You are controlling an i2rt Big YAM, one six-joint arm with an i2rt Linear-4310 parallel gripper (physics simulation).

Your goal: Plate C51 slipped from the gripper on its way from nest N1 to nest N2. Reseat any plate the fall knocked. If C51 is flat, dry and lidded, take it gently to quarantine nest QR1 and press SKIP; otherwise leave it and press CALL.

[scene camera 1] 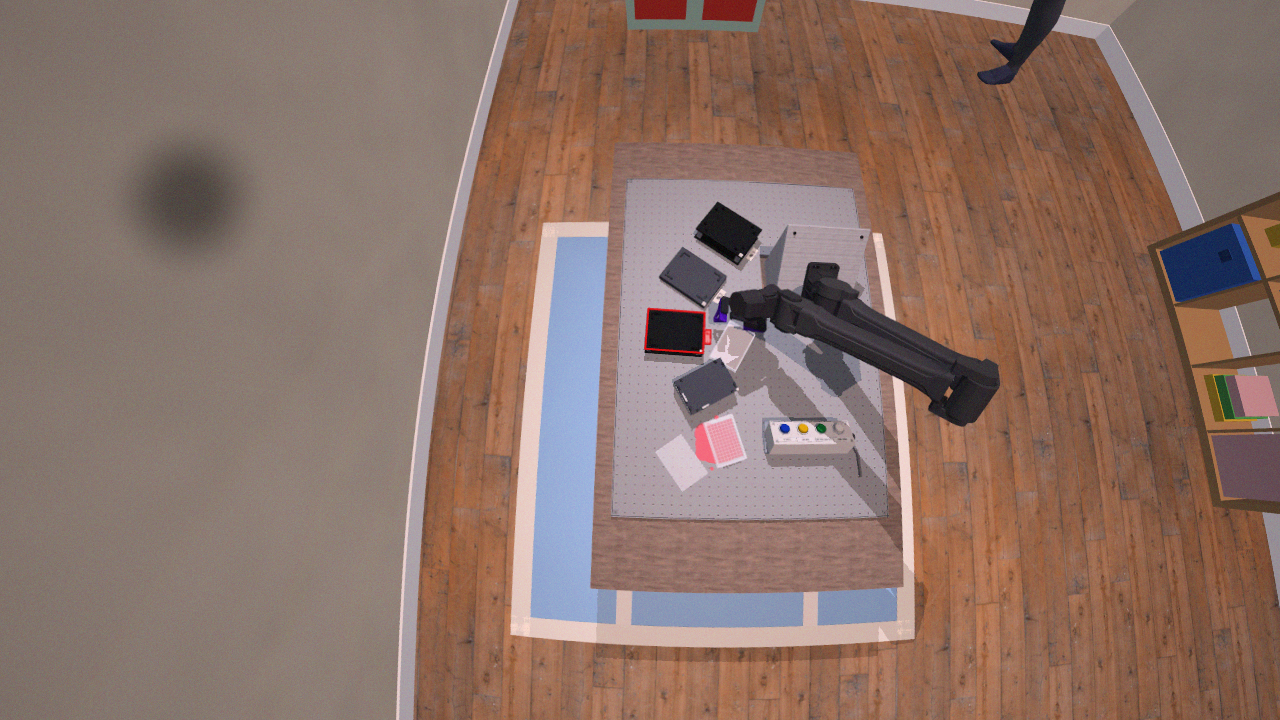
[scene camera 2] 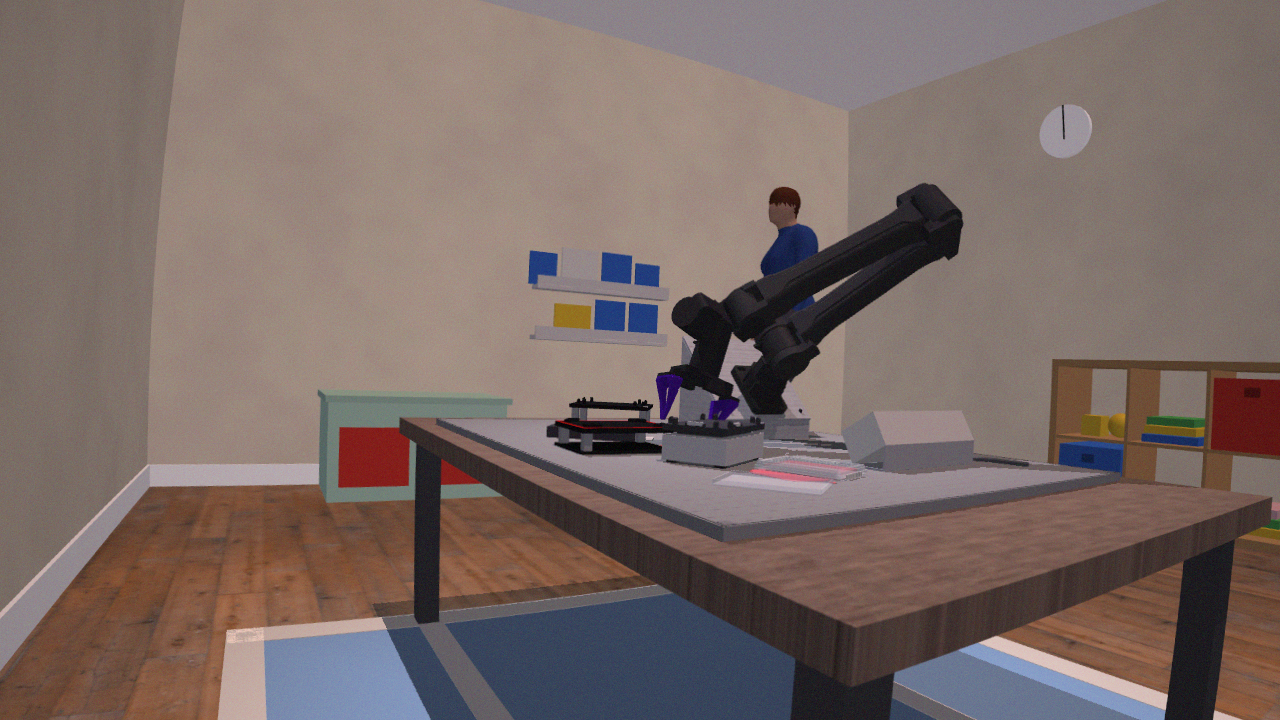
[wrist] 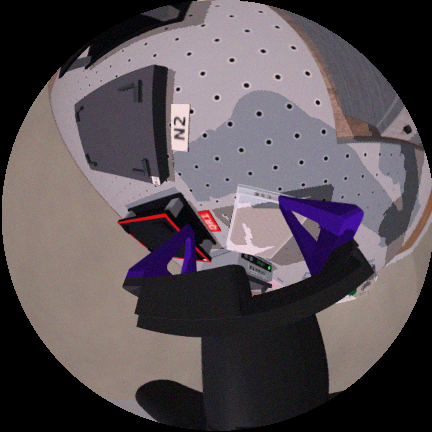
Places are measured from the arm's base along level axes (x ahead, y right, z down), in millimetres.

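Pixels of known places: gripper, fingertip midpoint: (scene camera 1: pixel 729 323) (wrist: pixel 233 214); arm's base, link origin: (scene camera 1: pixel 818 283) (scene camera 2: pixel 757 392).
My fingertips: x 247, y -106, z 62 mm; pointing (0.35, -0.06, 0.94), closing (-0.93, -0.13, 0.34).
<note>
For each thing: its top centre in the pictures, then the offset to it from my fingertips. "spot": a spot on its surface instead.
- clear plate, top centre: (wrist: pixel 259 235) (scene camera 1: pixel 733 345) dx -13, dy -58, dz +14 mm
- Nest N2, top centre: (wrist: pixel 98 135) (scene camera 2: pixel 596 422) (scene camera 1: pixel 693 274) dx +98, dy +151, dz +2 mm
- Red-edged nest QR1, top centre: (scene camera 2: pixel 616 420) (wrist: pixel 155 244) (scene camera 1: pixel 675 329) dx +153, dy -25, dz -18 mm
- button box, top centre: (scene camera 2: pixel 911 410) (scene camera 1: pixel 815 437) dx -206, dy -317, dz -56 mm
- black nest, top centre: (scene camera 2: pixel 612 399) (scene camera 1: pixel 730 226) dx -11, dy +294, dz -34 mm
- grey shaker, surface spot: (wrist: pixel 257 265) spot: dx +8, dy -147, dz +6 mm
- red-patterned plate, top centre: (scene camera 2: pixel 810 462) (scene camera 1: pixel 725 440) (wrist: pixel 266 284) dx +15, dy -325, dz +14 mm
- red patch, surface spot: (scene camera 1: pixel 703 445) spot: dx +73, dy -338, dz +27 mm
- pale flat sheet, top centre: (scene camera 2: pixel 774 479) (scene camera 1: pixel 681 462) dx +133, dy -384, dz +20 mm
My gripper (scene camera 1: pixel 736 320) (scene camera 2: pixel 689 417) (wrist: pixel 233 214) is open and empty, fingers pointing down. A clear plate (scene camera 1: pixel 735 347) (wrist: pixel 262 220) lies low on the deck close by; in the wrist view it shows between and beyond the fingertips. Its edge label is too small to read. A pale blotch shows on it; I cannot tell whether it is wet or lidded. Nest N2 (scene camera 1: pixel 692 277) (wrist: pixel 120 122) is dark grey. Red-edged nest QR1 (scene camera 1: pixel 675 331) (wrist: pixel 145 231) stands left of the plate. The button box (scene camera 1: pixel 812 436) (scene camera 2: pixel 908 440) has blue, yellow, green and grey buttons.
A black nest (scene camera 1: pixel 728 232) stands beyond N2. A grey shaker (scene camera 1: pixel 705 386) (wrist: pixel 257 265) with a green light stands near the plate. A red-patterned plate (scene camera 1: pixel 723 440), a red patch (scene camera 1: pixel 703 445) and a pale flat sheet (scene camera 1: pixel 682 462) lie near the shaker. A grey panel (scene camera 1: pixel 819 246) stands behind the arm.
</note>
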